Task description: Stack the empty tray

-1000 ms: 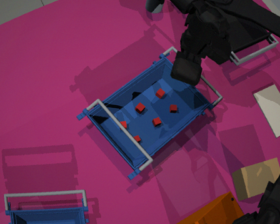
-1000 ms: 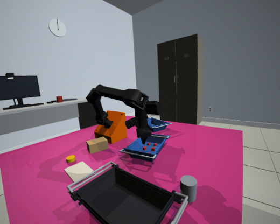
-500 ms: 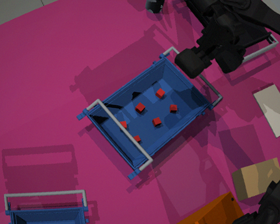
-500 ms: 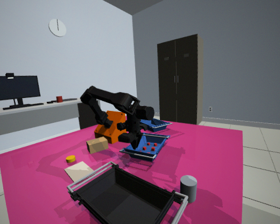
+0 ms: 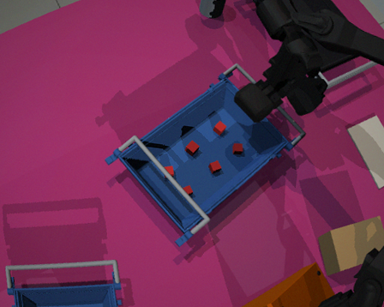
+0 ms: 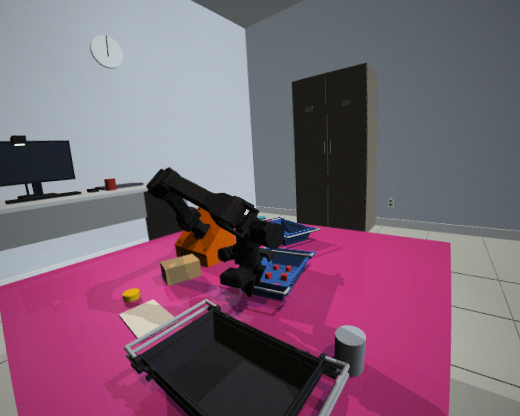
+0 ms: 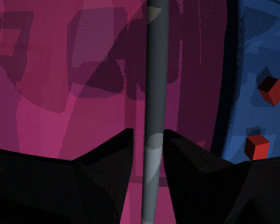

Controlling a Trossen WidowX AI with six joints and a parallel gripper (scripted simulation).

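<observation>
The blue tray lies 24 cm behind my gripper tip, 56 cm to the left of it and 1 cm above it. Also, from my gripper tip: white card (20 cm behind, 20 cm to the right, 4 cm below); grey cylinder (28 cm ahead, 6 cm to the right); cardboard box (33 cm behind, 1 cm to the left, 1 cm below).
</observation>
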